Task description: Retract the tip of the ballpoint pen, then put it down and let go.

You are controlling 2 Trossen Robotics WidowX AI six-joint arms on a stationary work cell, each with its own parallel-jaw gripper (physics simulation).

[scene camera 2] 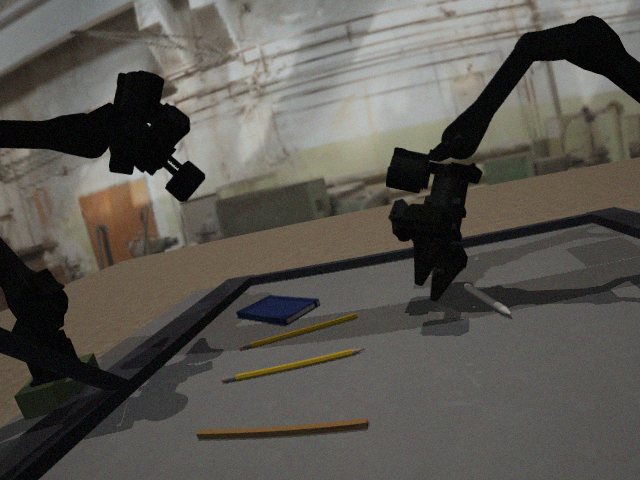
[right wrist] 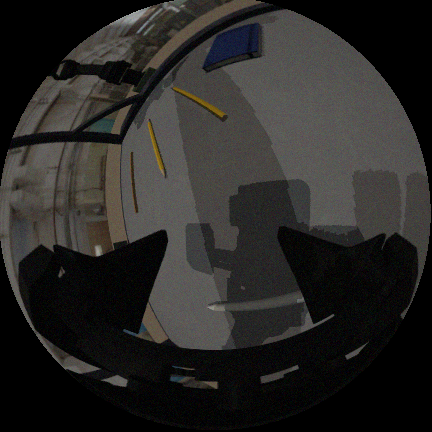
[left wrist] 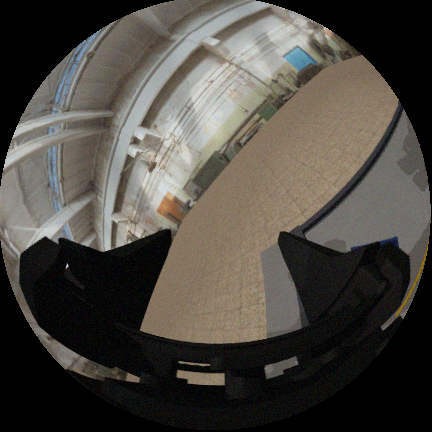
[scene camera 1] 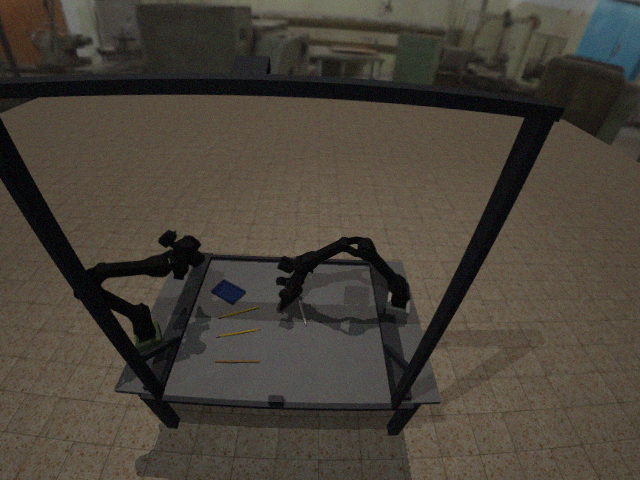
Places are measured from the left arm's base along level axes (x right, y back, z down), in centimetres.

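Pixels of known places: left gripper, fingertip midpoint: (scene camera 2: 170, 162) (left wrist: 226, 236); right gripper, fingertip midpoint: (scene camera 2: 426, 293) (right wrist: 223, 234) (scene camera 1: 283, 308); left arm's base, origin of the base link: (right wrist: 139, 79) (scene camera 1: 146, 334); right arm's base, origin of the base link: (scene camera 1: 398, 302).
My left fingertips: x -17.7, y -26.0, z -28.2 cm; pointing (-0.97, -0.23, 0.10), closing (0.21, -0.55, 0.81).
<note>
Ahead of a thing's pixels: the offset from my left fingertips to its middle.
The white ballpoint pen @(dx +35.2, dy -37.6, dz +31.7 cm) (scene camera 1: 302, 313) (scene camera 2: 486, 299) (right wrist: 255, 304) lies on the table, beside my right gripper. Its pointed end faces the lower right in scene camera 2 and the left in the right wrist view; a small dark point shows at that end in scene camera 2, but I cannot tell whether it is the extended tip. My right gripper (scene camera 2: 428, 291) (right wrist: 223, 234) is open and empty, pointing down close above the table. The pen's blunt end is partly hidden by a finger in the right wrist view. My left gripper (left wrist: 226, 236) is open and empty, raised at the left, far from the pen.
A blue notebook @(dx +8.0, dy -12.1, dz +31.6 cm) (scene camera 1: 228, 291) (scene camera 2: 279, 309) (right wrist: 234, 46) lies at the table's back left. Two yellow pencils @(dx +21.7, dy -12.4, dz +31.9 cm) (scene camera 2: 299, 331) @(dx +31.7, dy -8.6, dz +31.9 cm) (scene camera 2: 294, 365) and an orange-brown stick @(dx +43.9, dy -3.6, dz +31.9 cm) (scene camera 2: 284, 429) (scene camera 1: 237, 361) lie in front of it. A dark frame post (scene camera 1: 470, 248) rises at the right.
</note>
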